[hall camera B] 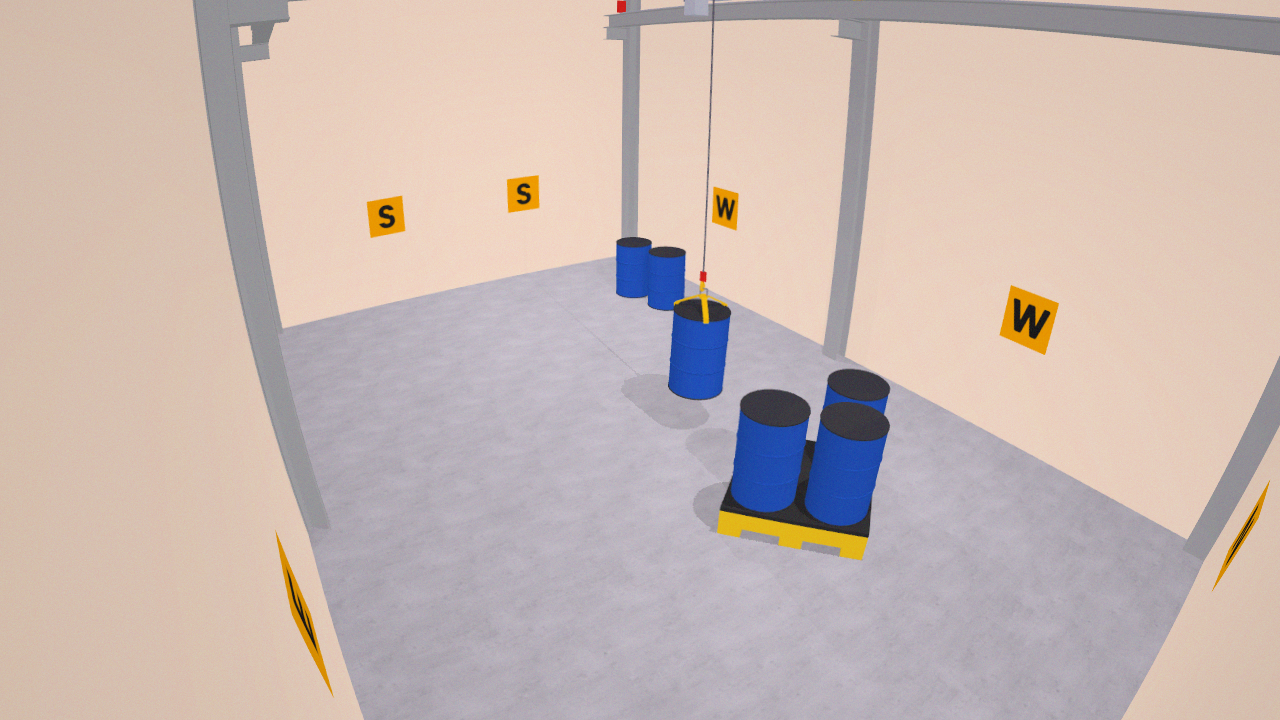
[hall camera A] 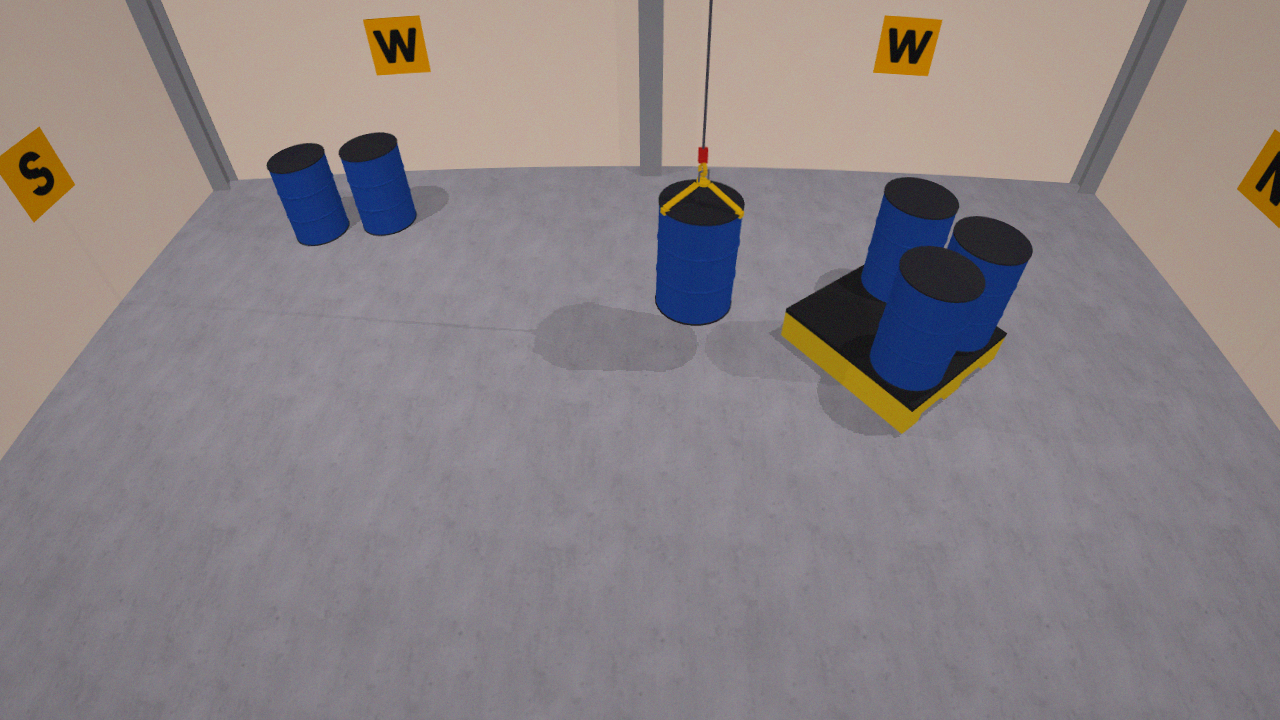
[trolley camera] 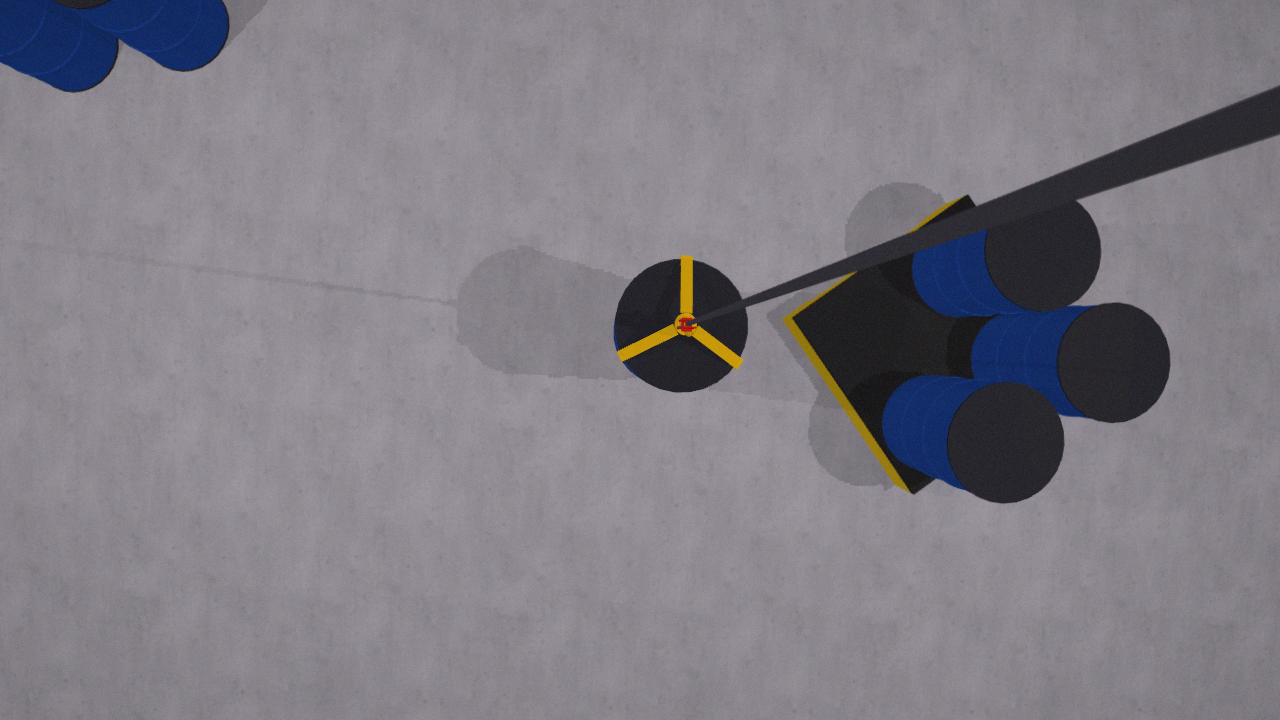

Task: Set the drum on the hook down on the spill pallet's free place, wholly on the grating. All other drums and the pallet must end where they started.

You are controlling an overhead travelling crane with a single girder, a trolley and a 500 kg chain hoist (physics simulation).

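Observation:
The blue drum hangs upright above the floor. My gripper, a yellow three-armed lifter below the red hook block, is shut on its rim. The spill pallet, yellow with black grating, stands to the right of the hanging drum in the trolley view, with floor between them. Three blue drums stand on it. Its free place is the left corner in the trolley view, nearest the hanging drum; in hall camera B it is mostly hidden.
Two more blue drums stand on the floor near the far S and W corner, and partly show at the trolley view's top left. A grey column stands at the W wall behind.

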